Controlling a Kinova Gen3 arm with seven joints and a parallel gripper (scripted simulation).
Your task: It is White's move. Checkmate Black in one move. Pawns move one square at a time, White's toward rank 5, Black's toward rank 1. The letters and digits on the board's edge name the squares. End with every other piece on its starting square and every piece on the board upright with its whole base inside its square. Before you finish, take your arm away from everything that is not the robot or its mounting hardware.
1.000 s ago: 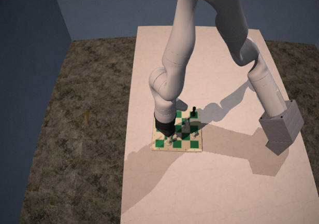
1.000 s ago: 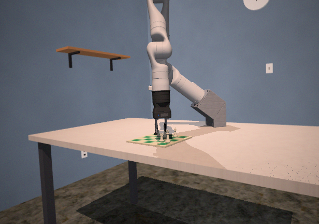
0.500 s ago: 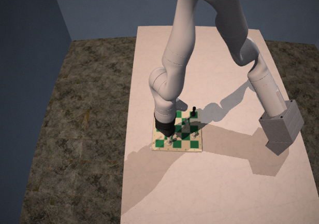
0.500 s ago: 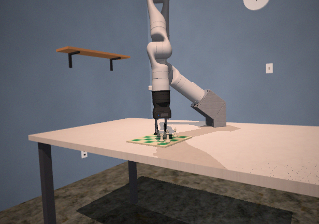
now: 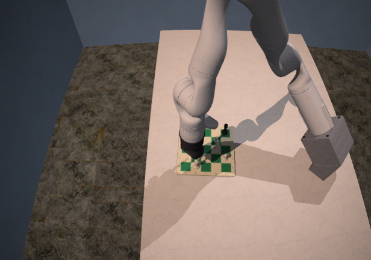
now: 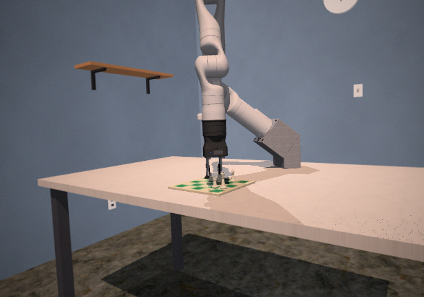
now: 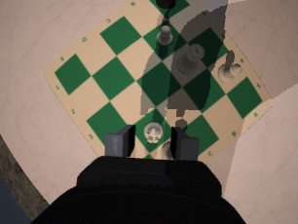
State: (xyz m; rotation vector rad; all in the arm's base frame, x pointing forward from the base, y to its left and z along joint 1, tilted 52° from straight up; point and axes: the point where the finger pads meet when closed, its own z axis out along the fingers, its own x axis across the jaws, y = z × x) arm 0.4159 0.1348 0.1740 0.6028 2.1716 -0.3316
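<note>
Right now my hand is 40 mm past the chessboard, 40 mm to the left of it and 60 mm above it. Also, from my hand: black piece: 120 mm behind, 110 mm to the right, 30 mm below.
</note>
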